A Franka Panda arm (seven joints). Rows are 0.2 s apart.
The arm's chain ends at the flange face. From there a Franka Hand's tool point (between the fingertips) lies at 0.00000 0.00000 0.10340 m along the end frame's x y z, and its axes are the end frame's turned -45 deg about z.
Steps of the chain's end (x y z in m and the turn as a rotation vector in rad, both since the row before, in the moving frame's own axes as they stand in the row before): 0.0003 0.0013 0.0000 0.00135 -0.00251 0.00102; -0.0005 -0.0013 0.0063 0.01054 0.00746 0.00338; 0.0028 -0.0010 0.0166 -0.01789 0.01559 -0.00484; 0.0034 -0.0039 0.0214 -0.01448 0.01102 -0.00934
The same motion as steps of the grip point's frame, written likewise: -0.0008 0.0008 0.0000 0.00273 -0.00082 0.00102; 0.0019 -0.0015 0.0063 0.00218 0.01273 0.00338; 0.0025 0.0037 0.0166 -0.02367 -0.00163 -0.00484; 0.0049 0.0015 0.0214 -0.01803 -0.00245 -0.00934
